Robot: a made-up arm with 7 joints. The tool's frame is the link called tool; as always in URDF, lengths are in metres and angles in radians. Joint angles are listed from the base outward. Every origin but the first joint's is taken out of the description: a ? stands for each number. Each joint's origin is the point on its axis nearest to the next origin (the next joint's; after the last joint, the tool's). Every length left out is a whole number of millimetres.
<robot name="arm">
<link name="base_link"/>
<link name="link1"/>
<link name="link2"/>
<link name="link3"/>
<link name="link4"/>
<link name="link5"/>
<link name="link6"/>
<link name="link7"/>
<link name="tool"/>
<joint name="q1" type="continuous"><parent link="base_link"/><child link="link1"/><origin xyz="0.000 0.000 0.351"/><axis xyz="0 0 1"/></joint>
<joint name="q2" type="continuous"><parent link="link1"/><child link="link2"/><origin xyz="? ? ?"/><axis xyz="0 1 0"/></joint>
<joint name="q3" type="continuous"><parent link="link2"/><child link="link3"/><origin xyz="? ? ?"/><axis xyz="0 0 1"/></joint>
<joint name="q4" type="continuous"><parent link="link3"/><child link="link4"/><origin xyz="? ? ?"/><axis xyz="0 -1 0"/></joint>
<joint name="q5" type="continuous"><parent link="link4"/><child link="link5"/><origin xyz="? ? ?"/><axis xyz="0 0 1"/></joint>
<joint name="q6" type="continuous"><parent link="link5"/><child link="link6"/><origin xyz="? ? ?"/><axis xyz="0 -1 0"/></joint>
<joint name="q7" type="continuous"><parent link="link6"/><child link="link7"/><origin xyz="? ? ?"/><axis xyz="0 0 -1"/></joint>
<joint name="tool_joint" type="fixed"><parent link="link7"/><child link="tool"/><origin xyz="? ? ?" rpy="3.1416 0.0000 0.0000"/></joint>
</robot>
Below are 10 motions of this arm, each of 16 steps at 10 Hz.
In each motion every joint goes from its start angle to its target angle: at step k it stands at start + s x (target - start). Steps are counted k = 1, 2, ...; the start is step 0. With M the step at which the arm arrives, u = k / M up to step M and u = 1 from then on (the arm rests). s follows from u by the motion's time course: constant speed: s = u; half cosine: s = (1 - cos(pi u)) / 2; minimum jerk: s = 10 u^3 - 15 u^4 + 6 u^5.
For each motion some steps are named. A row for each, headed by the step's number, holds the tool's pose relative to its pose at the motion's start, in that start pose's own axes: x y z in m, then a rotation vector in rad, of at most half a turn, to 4 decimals.
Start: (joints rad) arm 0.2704 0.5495 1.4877 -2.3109 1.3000 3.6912 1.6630
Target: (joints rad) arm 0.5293 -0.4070 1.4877 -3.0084 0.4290 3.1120 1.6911
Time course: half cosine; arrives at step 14
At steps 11, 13, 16:
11: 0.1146 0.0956 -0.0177 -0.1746 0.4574 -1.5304
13: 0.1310 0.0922 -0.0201 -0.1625 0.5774 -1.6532
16: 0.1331 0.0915 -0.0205 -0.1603 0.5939 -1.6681

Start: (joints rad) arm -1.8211 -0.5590 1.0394 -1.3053 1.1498 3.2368 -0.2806
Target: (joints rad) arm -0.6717 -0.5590 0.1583 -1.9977 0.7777 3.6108 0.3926
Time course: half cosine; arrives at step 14
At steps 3, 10, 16:
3: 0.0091 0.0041 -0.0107 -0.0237 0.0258 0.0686
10: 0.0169 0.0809 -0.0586 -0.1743 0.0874 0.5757
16: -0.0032 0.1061 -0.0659 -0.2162 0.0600 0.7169

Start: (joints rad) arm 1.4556 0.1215 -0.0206 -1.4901 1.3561 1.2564 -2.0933
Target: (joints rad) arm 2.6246 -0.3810 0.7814 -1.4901 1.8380 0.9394 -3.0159
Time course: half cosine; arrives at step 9
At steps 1, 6, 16:
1: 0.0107 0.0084 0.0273 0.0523 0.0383 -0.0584
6: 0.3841 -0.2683 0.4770 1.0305 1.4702 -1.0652
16: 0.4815 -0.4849 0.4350 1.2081 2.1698 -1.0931

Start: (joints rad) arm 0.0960 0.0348 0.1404 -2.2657 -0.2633 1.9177 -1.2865
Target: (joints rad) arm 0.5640 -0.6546 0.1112 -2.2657 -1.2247 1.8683 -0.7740
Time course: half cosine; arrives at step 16
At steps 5, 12, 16:
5: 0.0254 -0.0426 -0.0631 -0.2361 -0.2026 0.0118
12: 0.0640 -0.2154 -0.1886 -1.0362 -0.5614 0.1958
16: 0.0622 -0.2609 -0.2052 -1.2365 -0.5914 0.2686

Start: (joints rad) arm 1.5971 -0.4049 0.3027 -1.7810 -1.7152 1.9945 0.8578
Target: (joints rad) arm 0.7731 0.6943 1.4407 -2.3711 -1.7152 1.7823 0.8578
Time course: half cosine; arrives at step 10
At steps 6, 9, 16:
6: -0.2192 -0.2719 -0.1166 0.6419 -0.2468 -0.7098
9: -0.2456 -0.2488 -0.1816 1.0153 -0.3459 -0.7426
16: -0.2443 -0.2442 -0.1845 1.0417 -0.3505 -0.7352

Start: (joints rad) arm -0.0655 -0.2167 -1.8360 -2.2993 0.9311 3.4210 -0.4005
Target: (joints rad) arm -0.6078 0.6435 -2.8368 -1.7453 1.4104 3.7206 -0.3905
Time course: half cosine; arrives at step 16
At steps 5, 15, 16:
5: 0.0920 0.0761 -0.0595 -0.2755 0.4197 0.1629
15: 0.1233 0.0722 -0.4846 -0.8002 2.0980 0.3736
16: 0.1205 0.0689 -0.4890 -0.8006 2.1202 0.3711

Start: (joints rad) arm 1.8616 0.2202 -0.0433 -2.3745 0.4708 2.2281 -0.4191
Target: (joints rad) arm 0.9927 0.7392 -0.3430 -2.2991 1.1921 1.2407 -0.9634
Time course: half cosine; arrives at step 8
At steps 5, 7, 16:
5: -0.1593 0.2833 0.1000 1.0657 0.0692 0.5561
7: -0.2516 0.3277 0.1529 1.4573 0.4183 0.6583
16: -0.2646 0.3313 0.1604 1.5033 0.4816 0.6678

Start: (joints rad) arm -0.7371 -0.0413 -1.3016 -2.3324 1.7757 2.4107 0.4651
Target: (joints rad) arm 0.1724 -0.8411 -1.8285 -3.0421 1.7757 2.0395 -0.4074
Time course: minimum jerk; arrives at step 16
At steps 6, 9, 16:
6: 0.0199 0.0767 0.0331 -0.2106 -0.2363 -0.0266
9: 0.0353 0.2082 0.0617 -0.4700 -0.5493 0.0220
16: 0.0291 0.3745 0.0241 -0.7372 -0.8703 0.2100

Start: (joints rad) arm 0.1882 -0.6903 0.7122 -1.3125 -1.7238 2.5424 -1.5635
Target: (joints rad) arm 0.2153 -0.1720 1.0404 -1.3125 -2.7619 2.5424 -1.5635
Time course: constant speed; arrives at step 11
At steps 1, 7, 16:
1: 0.0197 0.0068 0.0032 -0.0288 -0.0067 -0.0617
7: 0.1268 0.0400 0.0051 -0.2375 -0.0992 -0.3686
16: 0.1850 0.0566 -0.0036 -0.3847 -0.2113 -0.5103

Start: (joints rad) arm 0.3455 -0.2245 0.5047 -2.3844 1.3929 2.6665 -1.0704
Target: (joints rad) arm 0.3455 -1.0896 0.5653 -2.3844 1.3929 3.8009 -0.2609
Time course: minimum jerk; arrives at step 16
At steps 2, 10, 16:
2: 0.0020 -0.0032 -0.0048 -0.0177 0.0186 0.0032
10: -0.0169 -0.1716 -0.1968 -0.4052 1.1311 0.2220
16: -0.0731 -0.2350 -0.2426 -0.3014 1.6474 0.3051

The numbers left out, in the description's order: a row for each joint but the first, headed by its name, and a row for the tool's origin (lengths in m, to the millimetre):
q2: 0.000 0.000 0.000
q3: 0.000 0.000 0.220
q4: 0.098 0.000 0.000
q5: -0.064 0.000 0.298
q6: 0.000 0.000 0.000
q7: 0.072 0.000 0.000
tool: 0.000 0.000 0.000

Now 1 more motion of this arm.
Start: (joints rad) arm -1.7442 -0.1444 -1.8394 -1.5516 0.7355 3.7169 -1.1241
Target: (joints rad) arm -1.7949 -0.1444 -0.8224 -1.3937 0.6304 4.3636 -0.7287
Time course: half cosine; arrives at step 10
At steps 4, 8, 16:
4: 0.0644 -0.0839 -0.0634 0.0770 0.2280 0.3032
8: 0.1603 -0.1489 -0.2123 0.2052 0.4790 0.9195
16: 0.1743 -0.1507 -0.2406 0.2249 0.5035 1.0366

